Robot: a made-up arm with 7 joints. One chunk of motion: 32 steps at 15 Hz.
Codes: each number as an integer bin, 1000 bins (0 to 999) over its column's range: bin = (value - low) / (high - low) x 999, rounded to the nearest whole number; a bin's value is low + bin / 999 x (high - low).
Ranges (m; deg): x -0.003..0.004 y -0.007..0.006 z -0.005..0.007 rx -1..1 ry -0.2..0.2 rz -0.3..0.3
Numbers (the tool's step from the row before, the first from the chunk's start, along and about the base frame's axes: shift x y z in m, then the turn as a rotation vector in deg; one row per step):
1: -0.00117 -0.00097 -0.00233 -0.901 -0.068 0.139
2: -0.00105 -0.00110 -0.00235 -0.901 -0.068 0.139
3: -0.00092 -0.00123 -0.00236 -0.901 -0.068 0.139
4: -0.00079 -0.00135 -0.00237 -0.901 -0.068 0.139
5: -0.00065 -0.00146 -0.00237 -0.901 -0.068 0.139
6: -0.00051 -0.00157 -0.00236 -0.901 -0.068 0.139
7: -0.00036 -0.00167 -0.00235 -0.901 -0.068 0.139
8: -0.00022 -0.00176 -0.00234 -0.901 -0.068 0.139
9: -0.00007 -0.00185 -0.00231 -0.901 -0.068 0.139
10: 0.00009 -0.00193 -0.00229 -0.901 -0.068 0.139
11: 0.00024 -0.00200 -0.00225 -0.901 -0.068 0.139
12: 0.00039 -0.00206 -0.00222 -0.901 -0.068 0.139
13: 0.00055 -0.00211 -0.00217 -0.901 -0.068 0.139
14: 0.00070 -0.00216 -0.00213 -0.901 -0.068 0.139
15: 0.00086 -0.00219 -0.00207 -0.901 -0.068 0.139
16: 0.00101 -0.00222 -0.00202 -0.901 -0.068 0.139
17: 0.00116 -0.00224 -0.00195 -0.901 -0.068 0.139
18: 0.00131 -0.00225 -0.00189 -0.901 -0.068 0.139
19: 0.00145 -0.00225 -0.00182 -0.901 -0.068 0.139
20: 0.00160 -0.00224 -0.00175 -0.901 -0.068 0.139
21: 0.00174 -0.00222 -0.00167 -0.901 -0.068 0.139
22: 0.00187 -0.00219 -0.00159 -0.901 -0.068 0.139
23: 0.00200 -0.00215 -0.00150 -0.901 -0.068 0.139
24: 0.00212 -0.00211 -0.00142 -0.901 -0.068 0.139
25: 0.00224 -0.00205 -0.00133 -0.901 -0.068 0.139
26: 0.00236 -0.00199 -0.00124 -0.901 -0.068 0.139
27: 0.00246 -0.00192 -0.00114 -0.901 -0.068 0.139
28: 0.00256 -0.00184 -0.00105 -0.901 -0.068 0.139
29: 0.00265 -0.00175 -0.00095 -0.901 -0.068 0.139
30: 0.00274 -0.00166 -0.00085 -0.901 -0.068 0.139
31: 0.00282 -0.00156 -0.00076 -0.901 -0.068 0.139
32: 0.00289 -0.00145 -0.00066 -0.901 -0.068 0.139
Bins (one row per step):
1: 261 463 222 49 330 731
2: 278 453 221 49 330 731
3: 297 443 220 49 330 731
4: 315 434 219 49 330 731
5: 335 426 219 49 330 731
6: 355 417 220 49 330 731
7: 377 410 221 49 330 731
8: 397 403 221 49 330 731
9: 418 396 224 49 330 731
10: 441 390 226 49 330 731
11: 462 384 229 49 330 731
12: 484 380 231 49 330 731
13: 507 376 236 49 330 731
14: 528 372 239 49 330 731
15: 551 370 244 49 330 731
16: 572 367 248 49 330 731
17: 594 366 254 49 330 731
18: 615 365 259 49 330 731
19: 635 365 265 49 330 731
20: 656 366 271 49 330 731
21: 676 367 277 49 330 731
22: 695 370 284 49 330 731
23: 714 373 291 49 330 731
24: 731 376 298 49 330 731
25: 748 380 306 49 330 731
26: 765 385 313 49 330 731
27: 779 390 321 49 330 731
28: 793 397 329 49 330 731
29: 806 403 337 49 330 731
30: 819 410 345 49 330 731
31: 831 418 353 49 330 731
32: 841 426 361 49 330 731

